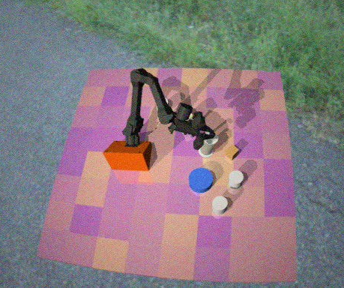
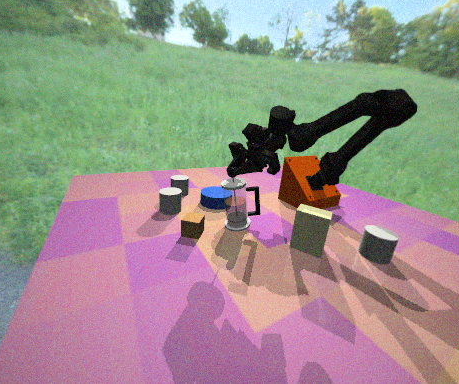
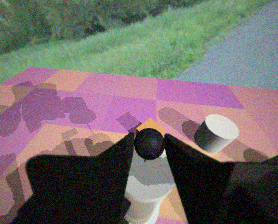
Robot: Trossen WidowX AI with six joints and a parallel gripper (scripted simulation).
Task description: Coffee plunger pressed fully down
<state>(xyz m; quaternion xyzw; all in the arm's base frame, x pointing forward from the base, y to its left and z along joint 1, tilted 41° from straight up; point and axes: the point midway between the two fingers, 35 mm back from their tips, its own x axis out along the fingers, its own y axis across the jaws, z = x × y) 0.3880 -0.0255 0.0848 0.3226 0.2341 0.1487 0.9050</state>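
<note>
The coffee press is 80 mm below my gripper tip, 40 mm behind it and 10 mm to the left of it. Round my gripper tip: pale yellow block: 170 mm to the left, 160 mm behind, 120 mm below.
</note>
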